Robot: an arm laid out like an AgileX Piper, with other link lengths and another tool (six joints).
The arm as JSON. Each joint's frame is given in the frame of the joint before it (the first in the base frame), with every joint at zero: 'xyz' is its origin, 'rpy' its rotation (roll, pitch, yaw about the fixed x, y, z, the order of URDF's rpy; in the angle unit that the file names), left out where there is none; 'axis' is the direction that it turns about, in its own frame. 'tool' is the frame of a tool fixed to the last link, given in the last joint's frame.
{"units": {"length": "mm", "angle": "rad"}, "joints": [
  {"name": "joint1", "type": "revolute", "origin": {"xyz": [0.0, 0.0, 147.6]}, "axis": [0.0, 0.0, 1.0]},
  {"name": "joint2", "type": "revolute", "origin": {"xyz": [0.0, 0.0, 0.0]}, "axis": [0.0, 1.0, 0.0]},
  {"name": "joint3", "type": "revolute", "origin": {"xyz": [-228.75, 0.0, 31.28]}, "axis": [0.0, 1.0, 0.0]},
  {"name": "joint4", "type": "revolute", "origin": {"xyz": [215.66, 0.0, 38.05]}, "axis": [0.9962, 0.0, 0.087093]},
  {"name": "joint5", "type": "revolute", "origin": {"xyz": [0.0, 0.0, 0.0]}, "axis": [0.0, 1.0, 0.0]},
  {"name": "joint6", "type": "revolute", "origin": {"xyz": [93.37, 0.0, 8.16]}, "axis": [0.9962, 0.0, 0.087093]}
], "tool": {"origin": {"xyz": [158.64, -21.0, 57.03], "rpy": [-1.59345, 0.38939, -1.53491]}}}
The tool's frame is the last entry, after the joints.
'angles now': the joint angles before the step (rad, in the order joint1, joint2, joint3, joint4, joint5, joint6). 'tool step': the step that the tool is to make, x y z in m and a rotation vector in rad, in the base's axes. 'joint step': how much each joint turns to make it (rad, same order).
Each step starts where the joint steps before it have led.
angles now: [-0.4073, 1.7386, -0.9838, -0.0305, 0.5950, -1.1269]
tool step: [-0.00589, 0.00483, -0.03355, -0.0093, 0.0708, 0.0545]
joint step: [0.0194, 0.1012, 0.0012, -0.0495, -0.0408, -0.0008]
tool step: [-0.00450, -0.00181, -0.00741, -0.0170, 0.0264, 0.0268]
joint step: [0.0012, 0.0198, 0.0000, -0.0364, -0.0018, 0.0001]
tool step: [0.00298, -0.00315, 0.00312, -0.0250, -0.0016, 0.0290]
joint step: [0.0037, -0.0010, -0.0131, -0.0299, 0.0029, -0.0046]
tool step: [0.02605, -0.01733, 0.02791, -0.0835, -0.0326, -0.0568]
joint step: [0.0541, 0.0009, -0.1247, -0.1404, 0.0903, 0.1964]
